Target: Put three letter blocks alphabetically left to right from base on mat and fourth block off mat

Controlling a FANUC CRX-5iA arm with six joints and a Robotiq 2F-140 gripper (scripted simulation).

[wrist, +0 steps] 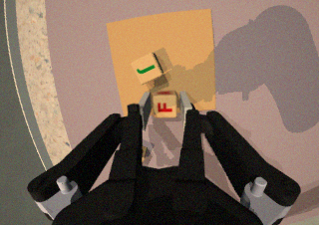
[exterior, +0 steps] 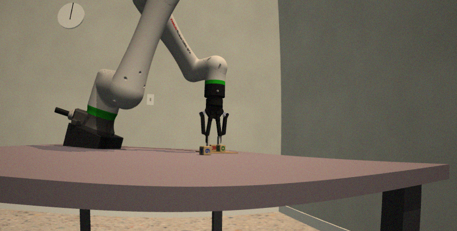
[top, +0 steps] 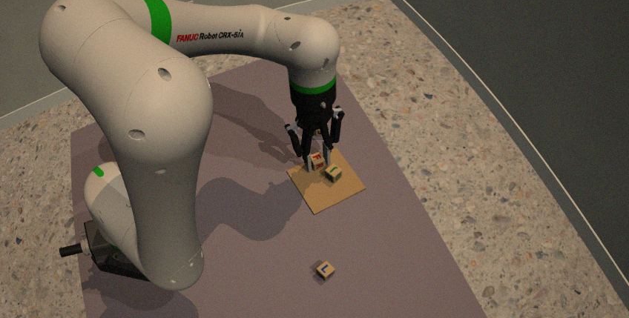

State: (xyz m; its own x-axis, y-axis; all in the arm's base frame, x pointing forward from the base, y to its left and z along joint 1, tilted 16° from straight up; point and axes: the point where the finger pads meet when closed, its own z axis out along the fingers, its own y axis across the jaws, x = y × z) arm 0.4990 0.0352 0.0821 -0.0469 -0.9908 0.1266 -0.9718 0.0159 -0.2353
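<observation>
My gripper is now 20 mm short of the green-lettered block, 50 mm to the left of it and 20 mm above it. The rest, counted from my hand: tan mat: 50 mm to the right, 40 mm below; block marked 9: 60 mm ahead, 90 mm to the left, 20 mm below; red-lettered block: 20 mm below.
</observation>
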